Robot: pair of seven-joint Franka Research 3 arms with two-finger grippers.
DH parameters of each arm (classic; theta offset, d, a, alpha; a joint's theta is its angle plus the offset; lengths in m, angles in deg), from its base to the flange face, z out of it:
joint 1: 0 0.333 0 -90
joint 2: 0 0 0 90
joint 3: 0 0.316 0.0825 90
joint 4: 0 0 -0.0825 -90
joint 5: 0 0.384 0 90
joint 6: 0 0 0.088 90
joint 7: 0 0.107 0 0
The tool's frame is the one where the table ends.
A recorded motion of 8 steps. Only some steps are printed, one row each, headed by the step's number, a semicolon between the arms.
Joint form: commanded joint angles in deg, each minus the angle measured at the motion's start. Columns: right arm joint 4, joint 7, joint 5, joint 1, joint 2, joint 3, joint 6; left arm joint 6, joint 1, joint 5, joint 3, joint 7, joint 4, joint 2.
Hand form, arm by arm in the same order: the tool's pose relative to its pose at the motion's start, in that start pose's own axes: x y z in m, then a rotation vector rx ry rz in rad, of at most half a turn. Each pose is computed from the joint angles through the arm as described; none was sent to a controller.
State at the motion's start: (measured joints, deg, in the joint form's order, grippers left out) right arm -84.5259 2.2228 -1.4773 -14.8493 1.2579 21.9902 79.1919; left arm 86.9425 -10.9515 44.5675 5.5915 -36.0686 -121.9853 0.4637
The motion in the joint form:
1: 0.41 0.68 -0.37 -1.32 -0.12 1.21 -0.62; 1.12 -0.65 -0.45 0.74 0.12 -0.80 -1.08
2: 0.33 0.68 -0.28 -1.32 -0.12 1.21 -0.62; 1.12 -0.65 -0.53 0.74 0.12 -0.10 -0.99
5: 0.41 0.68 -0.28 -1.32 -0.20 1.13 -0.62; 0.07 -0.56 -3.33 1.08 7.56 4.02 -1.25
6: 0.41 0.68 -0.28 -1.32 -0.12 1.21 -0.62; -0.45 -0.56 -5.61 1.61 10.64 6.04 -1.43
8: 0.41 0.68 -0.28 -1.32 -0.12 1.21 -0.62; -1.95 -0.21 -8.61 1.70 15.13 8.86 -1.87
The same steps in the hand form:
1: -0.0022 0.0019 -0.0033 -0.0065 -0.0013 0.0153; -0.0031 -0.0021 -0.0009 -0.0219 0.0123 -0.0010
2: -0.0022 0.0017 -0.0027 -0.0051 -0.0028 0.0150; -0.0009 -0.0048 -0.0046 -0.0276 0.0174 -0.0084
5: -0.0027 0.0023 -0.0039 -0.0053 -0.0001 0.0165; 0.0064 -0.0263 -0.0250 -0.0918 0.0177 0.0679
6: -0.0022 0.0017 -0.0033 -0.0050 -0.0014 0.0150; 0.0091 -0.0376 -0.0332 -0.1391 0.0098 0.0941
8: -0.0022 0.0017 -0.0033 -0.0050 -0.0014 0.0150; 0.0098 -0.0544 -0.0460 -0.1987 0.0004 0.1378

